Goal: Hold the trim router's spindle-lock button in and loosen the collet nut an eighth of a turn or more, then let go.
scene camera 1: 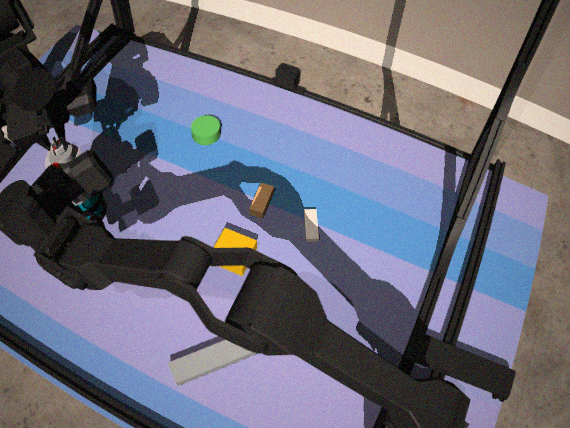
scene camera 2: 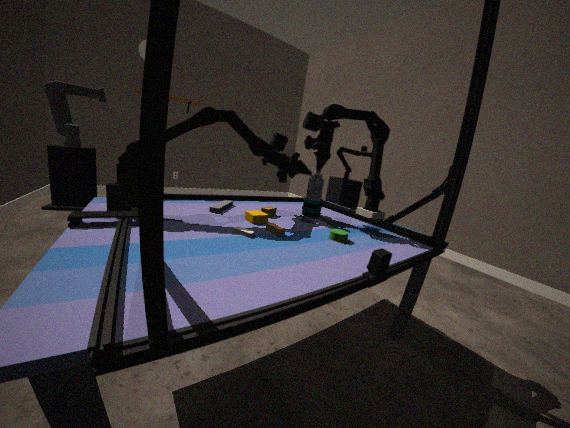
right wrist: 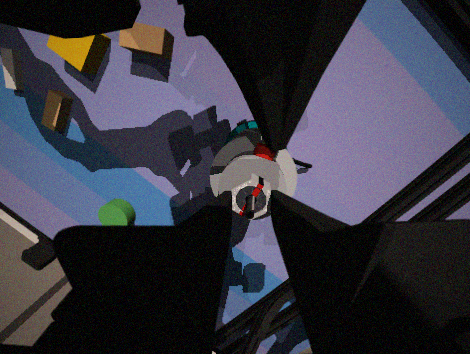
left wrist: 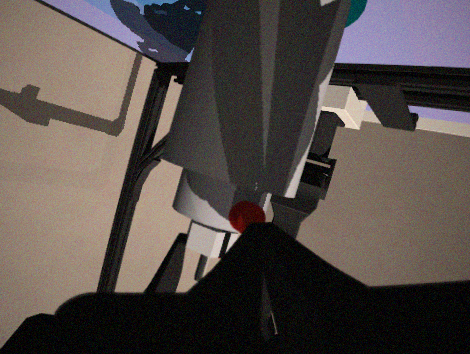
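Where they show: left gripper, between the fingertips: (scene camera 1: 51, 167) (scene camera 2: 311, 173) (right wrist: 275, 148) (left wrist: 260, 232); right gripper, between the fingertips: (scene camera 1: 57, 146) (scene camera 2: 317, 171) (right wrist: 250, 197) (left wrist: 209, 239); left arm's base, origin of its link: (scene camera 2: 128, 183); right arm's base, origin of its link: (scene camera 2: 371, 209) (left wrist: 320, 115).
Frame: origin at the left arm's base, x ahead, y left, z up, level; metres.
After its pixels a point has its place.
The trim router (scene camera 1: 62, 155) @(x 0.675, y 0.046, z 0.097 m) (scene camera 2: 314, 187) @(x 0.669, y 0.017, z 0.042 m) (left wrist: 270, 100) @(x 0.661, y 0.064, z 0.043 m) stands upright, pale grey above a teal band (scene camera 1: 90, 206) @(x 0.649, y 0.047, z -0.025 m) (scene camera 2: 311, 207) @(x 0.667, y 0.010, z -0.041 m). Its red spindle-lock button (left wrist: 246, 216) @(x 0.668, y 0.065, z 0.088 m) (right wrist: 262, 151) @(x 0.670, y 0.064, z 0.095 m) is on the side near the top. My left gripper (scene camera 2: 310, 173) @(x 0.674, y 0.071, z 0.093 m) (left wrist: 260, 232) @(x 0.674, y 0.071, z 0.093 m) is shut and empty; its tip is at the button's edge, seemingly touching. How far the button is in cannot be told. The collet nut (right wrist: 251, 197) @(x 0.685, y 0.046, z 0.113 m) (left wrist: 205, 240) @(x 0.676, y 0.047, z 0.106 m) is pale, with red marks around its opening. My right gripper (scene camera 2: 318, 171) @(x 0.687, y 0.044, z 0.108 m) points down from above, shut on the nut, one finger on each side.
A yellow block (scene camera 1: 237, 242) @(x 0.419, y -0.084, z -0.056 m) (scene camera 2: 256, 216) @(x 0.409, y -0.104, z -0.060 m) (right wrist: 80, 50) @(x 0.437, y -0.070, z -0.056 m), tan blocks (scene camera 1: 261, 200) (right wrist: 145, 37), a white block (scene camera 1: 311, 224) @(x 0.352, y -0.201, z -0.072 m) and a green disc (scene camera 1: 206, 130) @(x 0.634, y -0.228, z -0.059 m) (scene camera 2: 338, 234) @(x 0.627, y -0.258, z -0.061 m) (right wrist: 116, 212) @(x 0.640, y -0.218, z -0.059 m) lie on the table. A grey bar (scene camera 1: 210, 360) @(x 0.316, y 0.095, z -0.066 m) (scene camera 2: 222, 206) @(x 0.311, y 0.039, z -0.067 m) lies beyond the left arm. Dark frame rails edge the table.
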